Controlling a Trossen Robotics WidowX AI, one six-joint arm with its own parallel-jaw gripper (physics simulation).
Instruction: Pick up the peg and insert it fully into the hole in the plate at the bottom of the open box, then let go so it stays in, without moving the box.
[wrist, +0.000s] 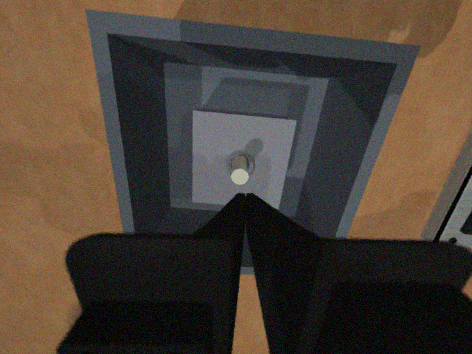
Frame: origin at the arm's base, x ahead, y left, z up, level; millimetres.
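Seen in the pictures: gripper, fingertip midpoint: (244, 200).
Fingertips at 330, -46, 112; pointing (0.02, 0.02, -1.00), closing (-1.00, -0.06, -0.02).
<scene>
A point is followed by its place in that frame, as x, y, z.
The pale cream peg (240, 172) @[331, -46, 66] stands upright in the hole of the light grey plate (215, 145) @[355, -58, 36], with its top end facing the camera and a short length showing above the plate. A ring-shaped rim shows around its base. The plate lies at the bottom of the open blue-grey box (300, 44) @[306, -132, 76]. My gripper (244, 200) @[330, -46, 112] is shut with its fingertips together and nothing between them. It hangs above the box, and in the view its tips are just below the peg, apart from it. The fingers hide part of the plate's near edge and the box's near wall.
The box's walls rise around the plate, and its rim frames it on the visible sides. An orange-brown table top (45, 150) @[569, -16, -22] surrounds the box. A grey and black metal object (457, 212) @[50, 4, 2] shows at the right edge of the view.
</scene>
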